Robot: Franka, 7 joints.
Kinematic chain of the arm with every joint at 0, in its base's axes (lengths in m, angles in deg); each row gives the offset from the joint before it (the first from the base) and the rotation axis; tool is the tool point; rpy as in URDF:
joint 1: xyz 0 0 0.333 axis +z
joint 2: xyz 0 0 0 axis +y
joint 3: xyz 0 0 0.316 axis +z
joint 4: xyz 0.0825 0 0 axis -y
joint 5: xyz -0.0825 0 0.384 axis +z
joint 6: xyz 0 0 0 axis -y
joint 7: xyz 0.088 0 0 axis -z
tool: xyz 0 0 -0.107 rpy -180 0 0
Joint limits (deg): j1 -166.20..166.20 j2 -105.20..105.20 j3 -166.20..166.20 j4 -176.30..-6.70 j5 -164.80..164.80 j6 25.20..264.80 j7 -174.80..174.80
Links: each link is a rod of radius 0.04 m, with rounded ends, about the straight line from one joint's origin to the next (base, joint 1, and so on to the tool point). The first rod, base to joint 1, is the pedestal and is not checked.
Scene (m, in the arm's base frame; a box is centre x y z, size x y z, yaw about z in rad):
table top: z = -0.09
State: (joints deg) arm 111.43 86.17 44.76 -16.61 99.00 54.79 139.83
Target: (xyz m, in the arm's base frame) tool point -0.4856 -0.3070 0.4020
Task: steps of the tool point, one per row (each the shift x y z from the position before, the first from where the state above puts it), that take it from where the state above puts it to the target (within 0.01 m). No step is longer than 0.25 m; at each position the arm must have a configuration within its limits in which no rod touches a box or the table.
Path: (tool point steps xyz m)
1: -0.1527 -0.1487 -0.0224
2: -0.0922 -0.1973 -0.0097
3: -0.0152 -0.2163 0.0016
4: 0.0632 -0.2008 0.0096
5: 0.1271 -0.1542 0.0133

